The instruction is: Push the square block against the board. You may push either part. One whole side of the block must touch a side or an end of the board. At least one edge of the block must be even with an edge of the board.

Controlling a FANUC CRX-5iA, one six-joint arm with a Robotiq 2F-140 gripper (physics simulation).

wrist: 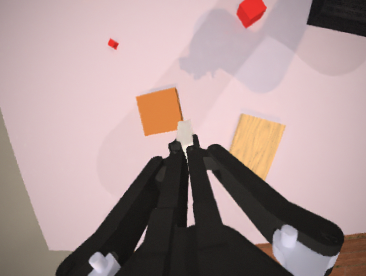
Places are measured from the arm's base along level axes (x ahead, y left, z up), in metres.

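Where they show: gripper, fingertip midpoint: [186, 130].
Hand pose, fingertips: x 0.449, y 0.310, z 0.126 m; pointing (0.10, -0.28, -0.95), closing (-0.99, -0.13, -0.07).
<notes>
Each offset is from my fingertips to the top centre of the thing. Level surfaces: height alone.
An orange square block {dx +0.086, dy -0.026, dz -0.186 m} [159, 110] lies flat on the pink table top {dz -0.215 m} [73, 124], left of centre. A light wooden board {dx -0.132, dy +0.084, dz -0.186 m} [257, 144] lies to its right, apart from it by a wide gap of bare table. My gripper [186, 130] is shut with nothing between the fingers. Its pale fingertips stand high over the block's lower right corner, between block and board. The gripper's black links hide the board's lower left corner.
A large red cube {dx -0.141, dy -0.229, dz -0.175 m} [251, 12] stands at the top right and a small red cube {dx +0.194, dy -0.212, dz -0.199 m} [113, 44] at the upper left. A dark object [337, 15] fills the top right corner. The table's edge runs along the lower left, with grey floor [16, 207] beyond.
</notes>
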